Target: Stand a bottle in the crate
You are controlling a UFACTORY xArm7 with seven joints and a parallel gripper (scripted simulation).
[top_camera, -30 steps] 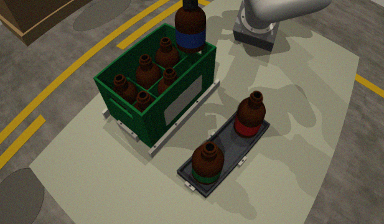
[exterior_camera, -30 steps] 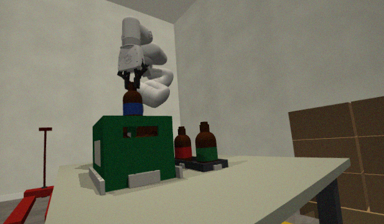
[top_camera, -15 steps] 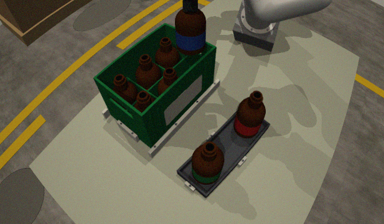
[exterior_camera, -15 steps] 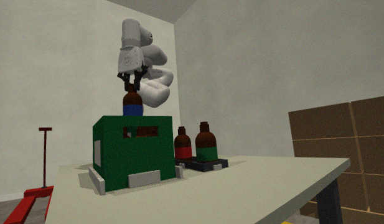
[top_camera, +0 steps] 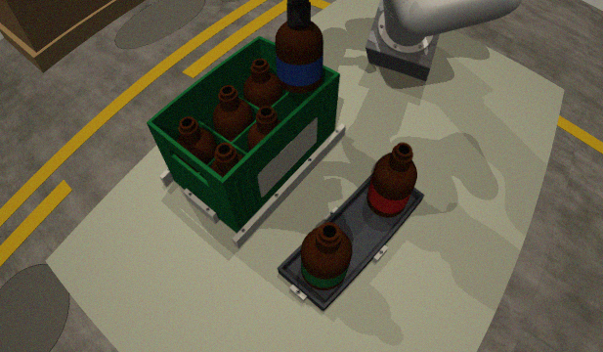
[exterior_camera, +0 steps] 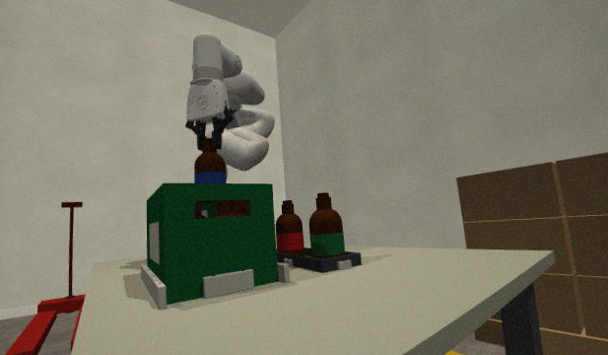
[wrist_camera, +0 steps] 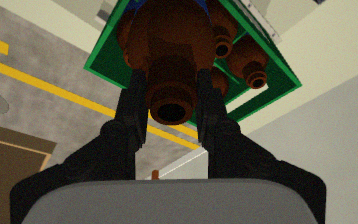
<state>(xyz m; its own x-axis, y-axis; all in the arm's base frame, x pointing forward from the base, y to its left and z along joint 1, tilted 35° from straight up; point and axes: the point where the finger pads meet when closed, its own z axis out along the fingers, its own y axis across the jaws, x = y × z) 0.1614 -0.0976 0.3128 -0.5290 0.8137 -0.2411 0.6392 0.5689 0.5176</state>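
Right now my hand is 23 cm above the green crate, 9 cm short of it and 4 cm to the left of it. From my hand the other things lie so: dark tray (30 cm below, 20 cm to the left, 10 cm ahead).
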